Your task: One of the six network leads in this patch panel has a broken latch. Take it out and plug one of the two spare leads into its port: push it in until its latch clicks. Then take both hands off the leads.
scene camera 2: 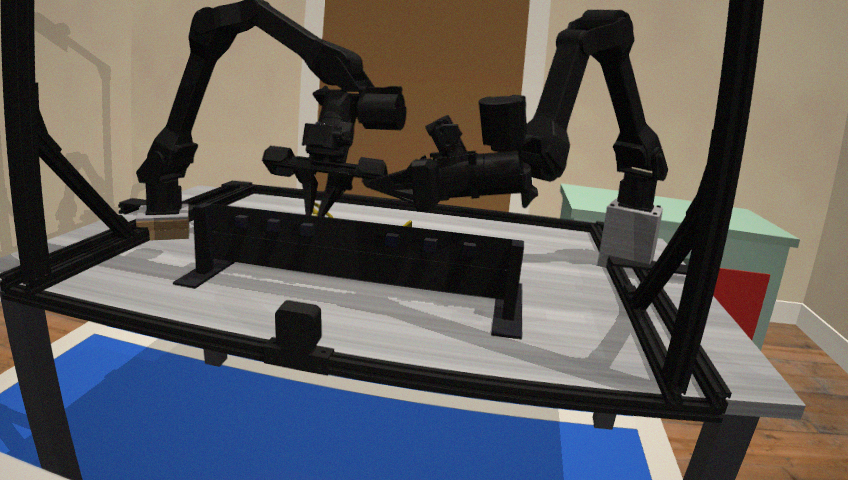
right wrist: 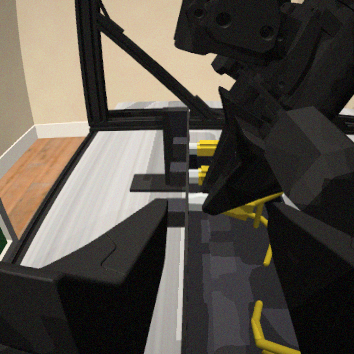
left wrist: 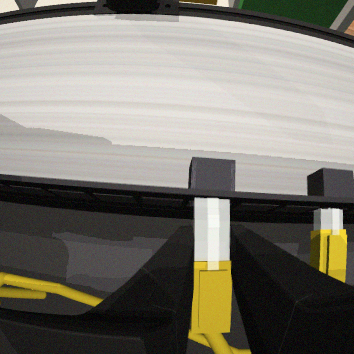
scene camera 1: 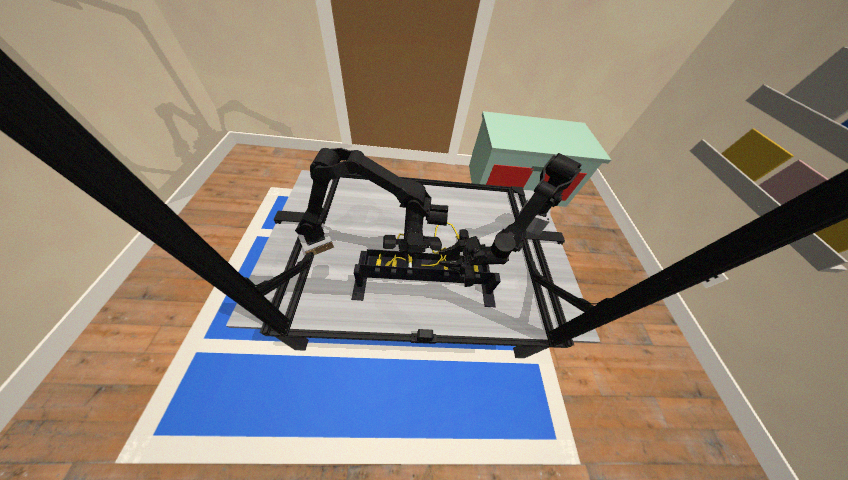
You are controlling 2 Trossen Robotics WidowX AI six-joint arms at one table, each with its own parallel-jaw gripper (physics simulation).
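Seen in the pictures: left gripper, fingertip midpoint: (scene camera 2: pixel 313 220) (right wrist: pixel 205 204) (left wrist: pixel 209 236) (scene camera 1: pixel 410 265); right gripper, fingertip midpoint: (scene camera 2: pixel 373 183) (right wrist: pixel 219 212) (scene camera 1: pixel 438 257); left arm's base, origin of the base link: (scene camera 2: pixel 163 210) (scene camera 1: pixel 314 236); right arm's base, origin of the base link: (scene camera 2: pixel 636 206).
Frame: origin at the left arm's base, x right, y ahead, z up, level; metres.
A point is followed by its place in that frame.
The dark patch panel (scene camera 1: pixel 428 275) {x 0.355, y 0.286, z 0.017 m} (scene camera 2: pixel 357 255) {x 0.360, y 0.292, z 0.014 m} stands upright on the table. My left gripper (scene camera 1: pixel 410 253) {x 0.308, y 0.237, z 0.053 m} (scene camera 2: pixel 315 212) {x 0.308, y 0.237, z 0.053 m} (left wrist: pixel 209 236) {x 0.308, y 0.237, z 0.053 m} is shut on a yellow lead (left wrist: pixel 212 295) {x 0.291, y 0.247, z 0.062 m} with a clear plug. The plug's front end meets the panel, in line with a small dark block; whether it is latched cannot be told. Another yellow lead (left wrist: pixel 328 252) {x 0.277, y 0.199, z 0.051 m} sits at the port to its right in the left wrist view. Two yellow leads (right wrist: pixel 207 147) {x 0.248, y 0.156, z 0.047 m} (right wrist: pixel 202 175) {x 0.282, y 0.197, z 0.047 m} show beyond the left fingers in the right wrist view. My right gripper (scene camera 2: pixel 370 181) {x 0.356, y 0.311, z 0.118 m} is part open and empty, close to the left gripper.
A yellow cable loop (scene camera 1: pixel 453 228) {x 0.192, y 0.527, z -0.039 m} rises behind the panel. More yellow cable (right wrist: pixel 259 320) {x 0.318, y 0.317, z 0.011 m} hangs beside the right fingers. A black frame (scene camera 2: pixel 505 386) {x 0.650, y 0.373, z -0.050 m} edges the table, with a small black box (scene camera 2: pixel 298 324) {x 0.527, y 0.174, z -0.005 m} on its front bar. A green cabinet (scene camera 1: pixel 544 136) stands behind.
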